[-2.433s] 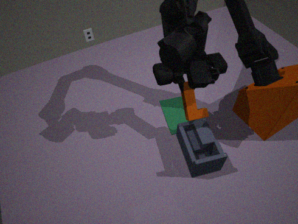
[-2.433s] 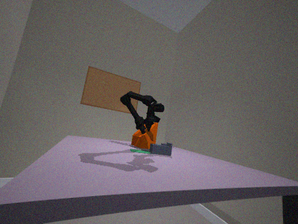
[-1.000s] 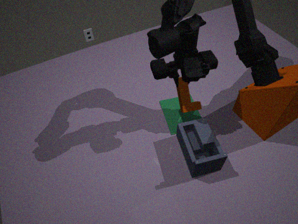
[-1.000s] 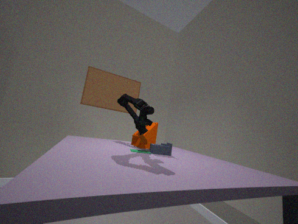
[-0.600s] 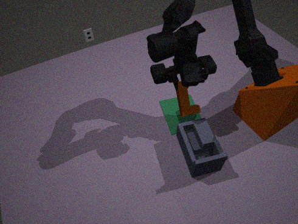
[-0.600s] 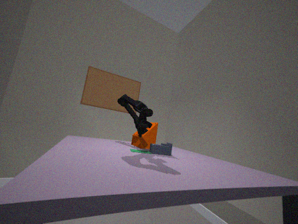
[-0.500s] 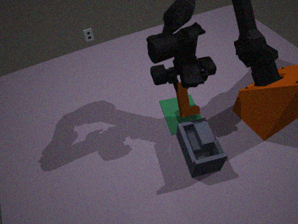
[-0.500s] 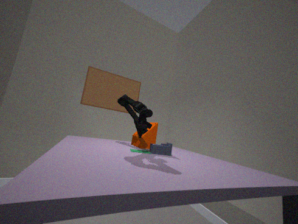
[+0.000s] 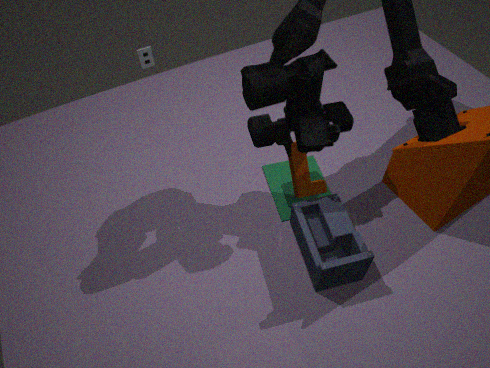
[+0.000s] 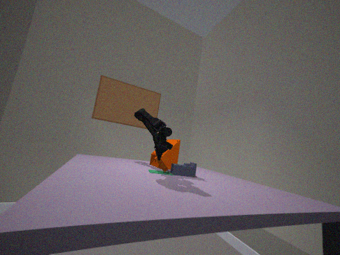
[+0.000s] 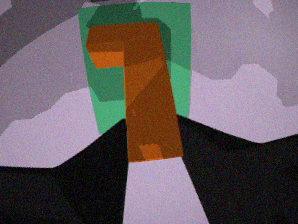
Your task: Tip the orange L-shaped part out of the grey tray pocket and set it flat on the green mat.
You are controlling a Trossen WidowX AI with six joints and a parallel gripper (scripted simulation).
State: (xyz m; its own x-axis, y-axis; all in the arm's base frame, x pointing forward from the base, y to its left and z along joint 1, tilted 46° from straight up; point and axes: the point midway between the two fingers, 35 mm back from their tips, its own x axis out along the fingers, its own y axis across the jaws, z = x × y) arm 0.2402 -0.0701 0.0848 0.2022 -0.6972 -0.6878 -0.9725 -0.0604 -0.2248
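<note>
Right now my gripper tip is 1 cm past the orange L-shaped part, 3 cm to the right of it and 3 cm above it. The rest, counted from my gripper tip: green mat (2 cm to the left, 9 cm below).
</note>
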